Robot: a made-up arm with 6 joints.
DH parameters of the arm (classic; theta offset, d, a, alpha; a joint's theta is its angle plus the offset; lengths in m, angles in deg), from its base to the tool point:
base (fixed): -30.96 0 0.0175 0
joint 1: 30.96 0.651 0.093 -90
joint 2: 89.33 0 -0.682 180
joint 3: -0.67 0.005 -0.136 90
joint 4: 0 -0.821 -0.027 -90
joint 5: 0 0.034 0.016 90
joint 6: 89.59 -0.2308 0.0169 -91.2
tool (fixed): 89.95 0.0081 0 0
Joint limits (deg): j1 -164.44..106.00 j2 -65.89..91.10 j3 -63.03..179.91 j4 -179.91..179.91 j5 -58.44..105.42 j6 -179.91..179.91
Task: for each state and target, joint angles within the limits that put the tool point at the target. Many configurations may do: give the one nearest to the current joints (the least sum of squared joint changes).
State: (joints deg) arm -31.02 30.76 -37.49 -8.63 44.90 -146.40
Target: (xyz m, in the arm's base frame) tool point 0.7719 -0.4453 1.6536
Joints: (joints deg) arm -26.58 -16.18 -14.66 -6.76 52.93 -146.90
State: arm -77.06 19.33 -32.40 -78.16 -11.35 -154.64
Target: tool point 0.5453 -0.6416 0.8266
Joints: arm -56.18 -13.69 -47.23 -76.87 -25.84 -153.75
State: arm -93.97 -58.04 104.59 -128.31 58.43 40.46
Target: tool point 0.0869 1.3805 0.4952
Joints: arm -99.79 -65.89 141.91 -123.05 55.77 40.87
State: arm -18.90 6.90 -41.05 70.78 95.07 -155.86
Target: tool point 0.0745 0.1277 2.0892
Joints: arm -15.71 -34.13 14.60 41.62 85.75 -153.69
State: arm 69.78 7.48 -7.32 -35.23 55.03 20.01
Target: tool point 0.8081 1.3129 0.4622
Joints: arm 64.30 58.72 10.66 -30.42 45.13 19.59
